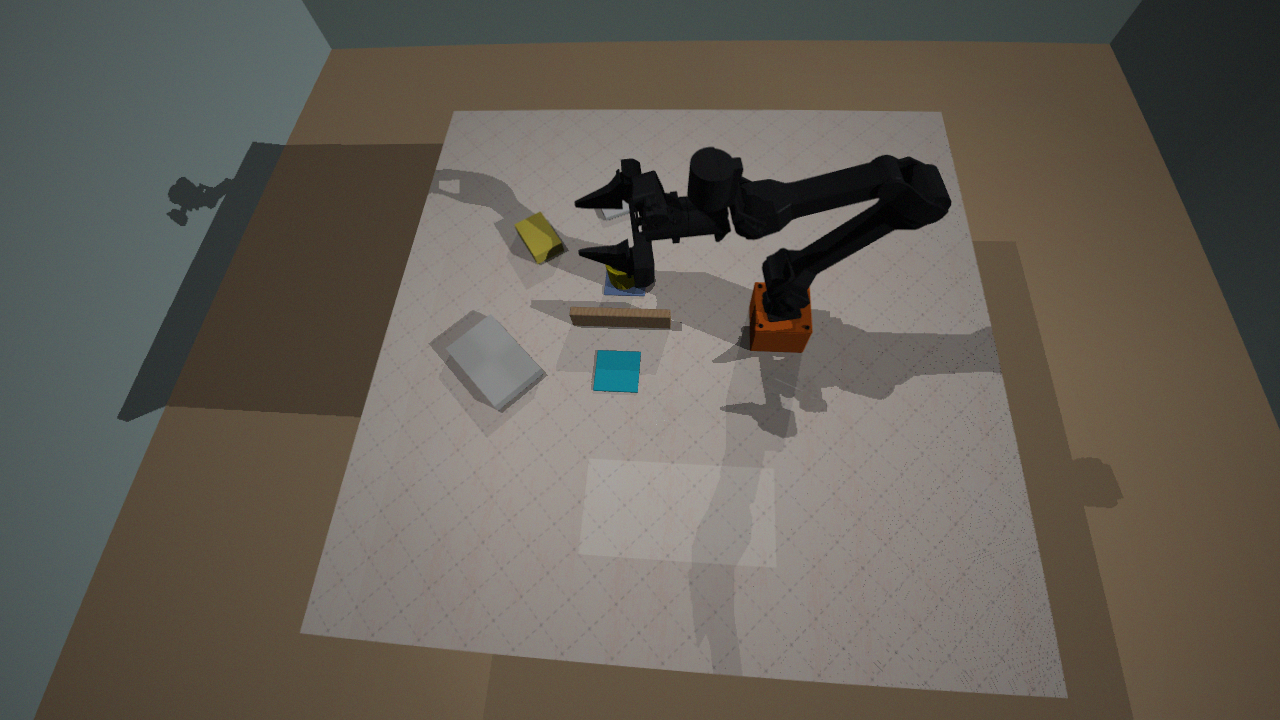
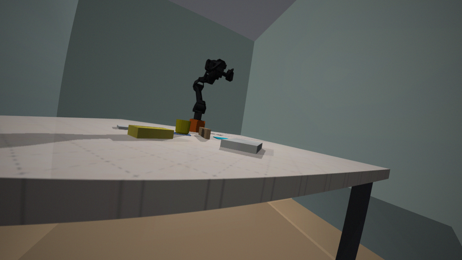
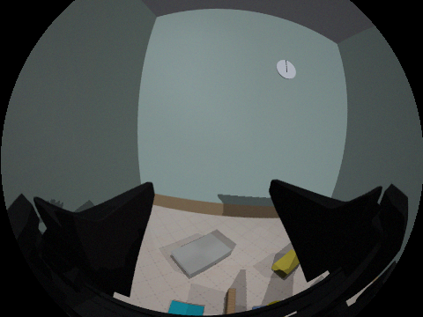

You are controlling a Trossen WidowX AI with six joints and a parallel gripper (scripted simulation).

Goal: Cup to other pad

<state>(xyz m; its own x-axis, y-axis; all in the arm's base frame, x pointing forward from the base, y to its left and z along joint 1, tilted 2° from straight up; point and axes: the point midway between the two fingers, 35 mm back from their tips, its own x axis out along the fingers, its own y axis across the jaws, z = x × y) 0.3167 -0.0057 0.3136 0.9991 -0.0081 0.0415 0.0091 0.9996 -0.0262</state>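
My gripper tip is 370 mm above the cup, 170 mm to the left of it and 50 mm past it. Round my gripper tip: grey block 400 mm below, 240 mm ahead, 10 mm to the right; wooden bar 390 mm below, 60 mm to the right, 30 mm behind; teal pad 420 mm below, 50 mm to the left, 10 mm behind.
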